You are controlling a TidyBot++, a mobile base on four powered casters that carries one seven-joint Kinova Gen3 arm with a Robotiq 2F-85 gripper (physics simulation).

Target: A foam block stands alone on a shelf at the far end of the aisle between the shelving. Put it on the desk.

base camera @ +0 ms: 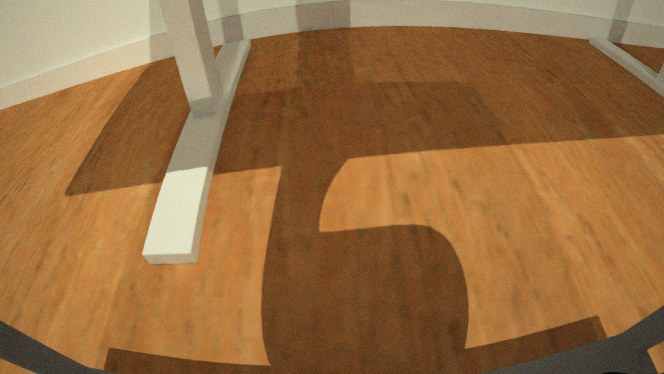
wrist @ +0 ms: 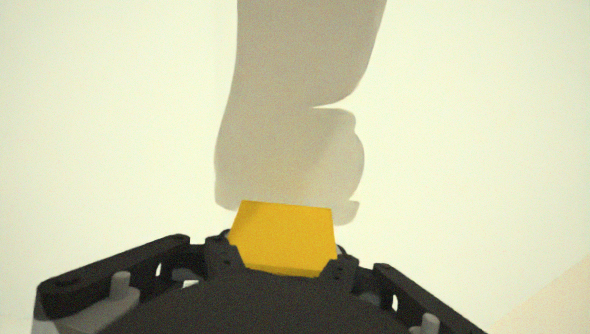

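Note:
The yellow foam block (wrist: 285, 232) is between the fingers of my gripper (wrist: 282, 243), low in the middle of the wrist view. The gripper is shut on it, one finger at each side. The desk's pale top (wrist: 125, 135) spreads behind and around the block, with the arm's shadow running down to it. The block's underside is hidden, and I cannot tell whether it touches the desk. In the base view the white desk leg (base camera: 187, 55) stands on a long foot at the left; the gripper and block do not show there.
The desk's left foot (base camera: 175, 215) sticks out towards the base over the wooden floor (base camera: 500, 200). Another white foot (base camera: 630, 65) lies at the far right. A pale wall with a baseboard (base camera: 425, 15) runs behind. A beige surface (wrist: 560, 305) shows at the wrist view's lower right.

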